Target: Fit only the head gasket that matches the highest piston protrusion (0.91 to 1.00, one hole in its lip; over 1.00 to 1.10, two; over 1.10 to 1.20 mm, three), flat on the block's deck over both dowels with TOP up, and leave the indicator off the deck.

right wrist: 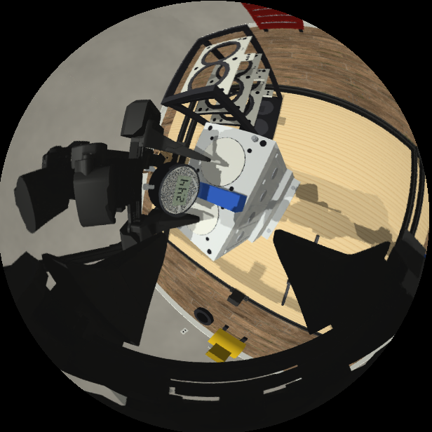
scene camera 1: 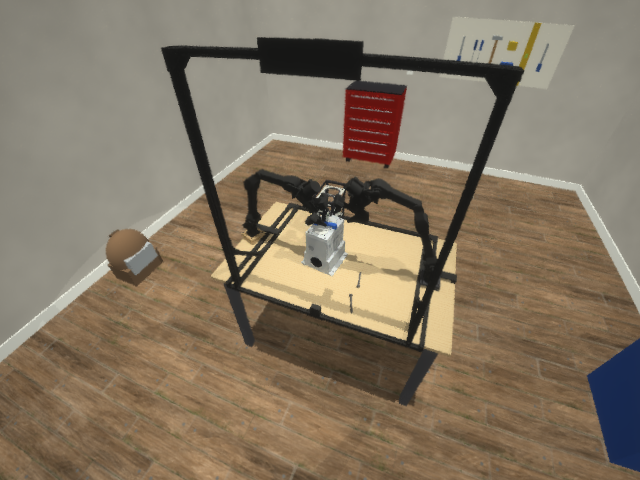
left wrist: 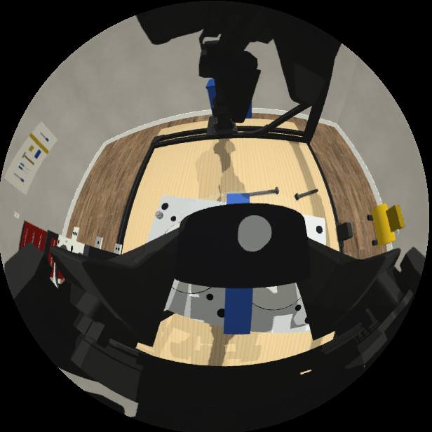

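Pixels of known places: left gripper, fingertip midpoint: (scene camera 1: 328, 221); right gripper, fingertip midpoint: (scene camera 1: 340, 217); left arm's base at its link origin: (scene camera 1: 252, 232).
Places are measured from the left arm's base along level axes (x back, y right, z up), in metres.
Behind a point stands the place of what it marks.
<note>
The white block (scene camera 1: 324, 249) {z 0.135, x -0.509, y -0.075 m} (left wrist: 192, 205) (right wrist: 260, 172) stands on the table, its deck up. A dowel (left wrist: 159, 215) (right wrist: 255, 139) shows near one deck corner. The indicator (left wrist: 240, 250) (right wrist: 179, 190) stands on its blue bridge (left wrist: 238, 311) (right wrist: 222, 197) across the deck between the bores. Its display shows sideways in the right wrist view; I cannot read it surely. Several head gaskets (right wrist: 244, 46) stand in a black rack (right wrist: 192, 95) behind the block. My left gripper (right wrist: 204, 190) is open, its fingers either side of the indicator. My right gripper (right wrist: 221, 237) is open, apart from the block.
Two dark bolts (scene camera 1: 358, 279) {z -0.028, x -0.676, y -0.154 m} (scene camera 1: 351, 303) {z -0.028, x -0.741, y -0.011 m} lie on the table (scene camera 1: 392, 289) {z -0.039, x -0.838, y -0.225 m} in front of the block. A black frame (scene camera 1: 206, 165) {z 0.632, x -0.251, y 0.277 m} rises around the table. The arms reach in close to each other behind the block. The rack's bars stand beside the deck.
</note>
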